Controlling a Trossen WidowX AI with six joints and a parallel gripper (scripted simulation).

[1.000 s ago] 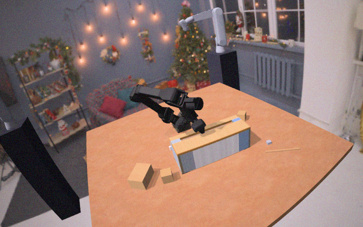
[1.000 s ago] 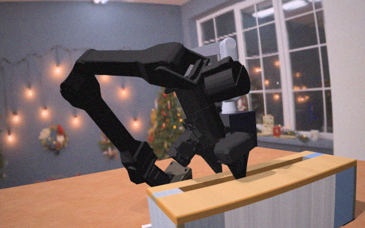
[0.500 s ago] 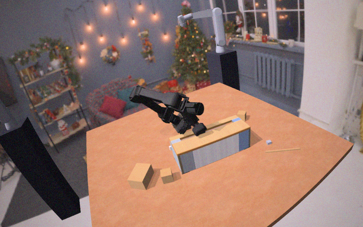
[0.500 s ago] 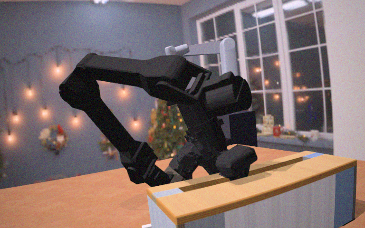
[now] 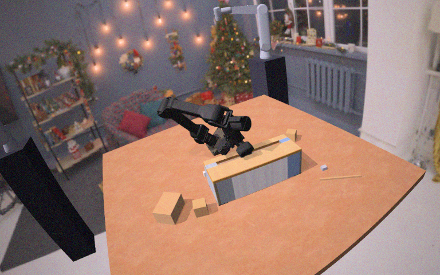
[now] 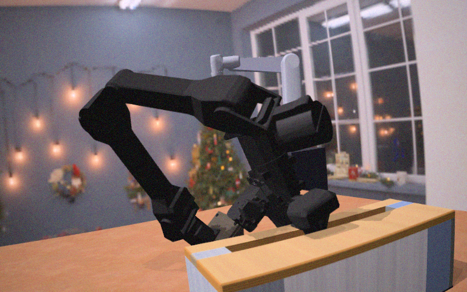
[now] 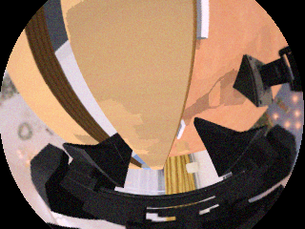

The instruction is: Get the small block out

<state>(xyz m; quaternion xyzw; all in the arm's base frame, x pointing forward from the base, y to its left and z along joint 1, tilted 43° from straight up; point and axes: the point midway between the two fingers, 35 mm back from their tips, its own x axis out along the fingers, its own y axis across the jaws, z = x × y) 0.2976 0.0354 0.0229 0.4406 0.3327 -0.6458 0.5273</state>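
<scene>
My gripper tip is now 3 cm short of the box, 1 cm to the left of it and 3 cm above it. Round my gripper tip: large tan block: 2 cm ahead, 39 cm to the right, 6 cm below; thin wooden stick: 33 cm ahead, 26 cm to the left, 8 cm below.
</scene>
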